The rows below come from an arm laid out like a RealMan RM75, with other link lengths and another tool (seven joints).
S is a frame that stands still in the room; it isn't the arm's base.
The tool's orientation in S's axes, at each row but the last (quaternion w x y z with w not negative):
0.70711, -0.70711, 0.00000, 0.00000
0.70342, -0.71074, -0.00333, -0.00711
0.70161, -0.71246, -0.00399, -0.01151
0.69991, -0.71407, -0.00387, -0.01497
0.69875, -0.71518, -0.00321, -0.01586
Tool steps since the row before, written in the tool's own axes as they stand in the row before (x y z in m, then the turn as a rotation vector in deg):
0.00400, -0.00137, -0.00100, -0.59, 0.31, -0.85
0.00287, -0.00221, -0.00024, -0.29, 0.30, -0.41
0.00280, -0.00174, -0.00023, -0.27, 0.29, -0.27
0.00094, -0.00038, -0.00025, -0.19, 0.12, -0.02
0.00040, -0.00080, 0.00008, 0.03, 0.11, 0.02
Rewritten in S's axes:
0.00400, -0.00100, 0.00137, -0.59, -0.85, -0.31
0.00284, -0.00023, 0.00225, -0.29, -0.41, -0.30
0.00276, -0.00023, 0.00180, -0.27, -0.27, -0.29
0.00093, -0.00026, 0.00041, -0.19, -0.02, -0.12
0.00038, 0.00009, 0.00081, 0.03, 0.02, -0.11

